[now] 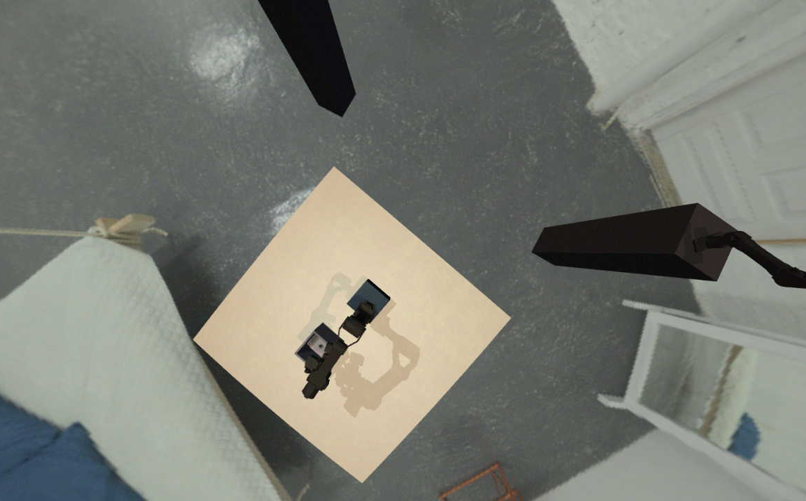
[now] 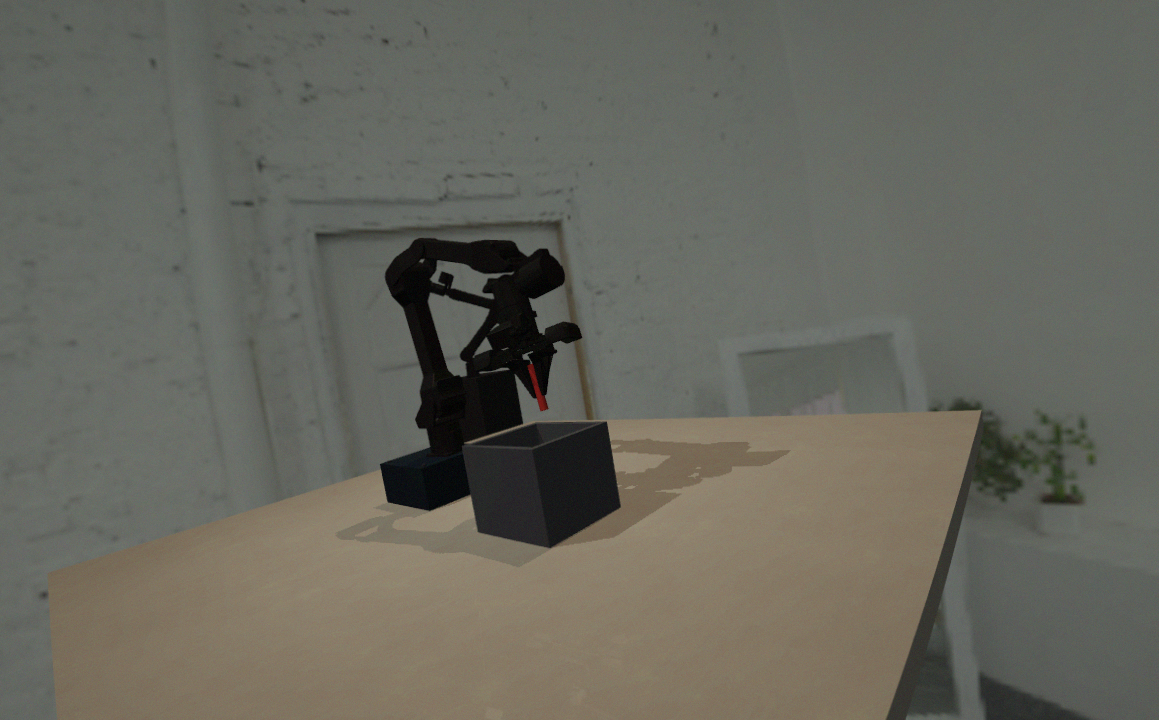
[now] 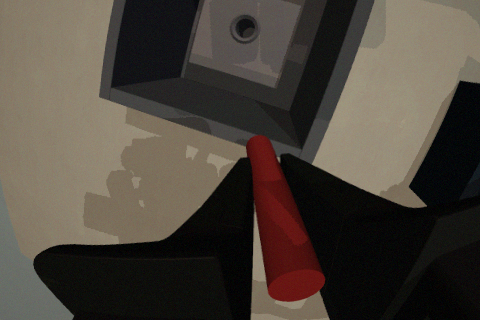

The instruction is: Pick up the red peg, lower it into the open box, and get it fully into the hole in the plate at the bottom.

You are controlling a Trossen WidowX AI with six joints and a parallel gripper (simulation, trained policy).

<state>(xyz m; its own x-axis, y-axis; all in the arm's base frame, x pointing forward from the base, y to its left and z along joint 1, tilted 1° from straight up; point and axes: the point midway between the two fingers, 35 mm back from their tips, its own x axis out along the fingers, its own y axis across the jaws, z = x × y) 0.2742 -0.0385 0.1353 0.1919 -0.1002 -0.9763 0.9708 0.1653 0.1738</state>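
My gripper tip is now 14 cm above the plate, 8 cm to the left of it and 3 cm short of it. Also, from my gripper tip: red peg: 2 cm above.
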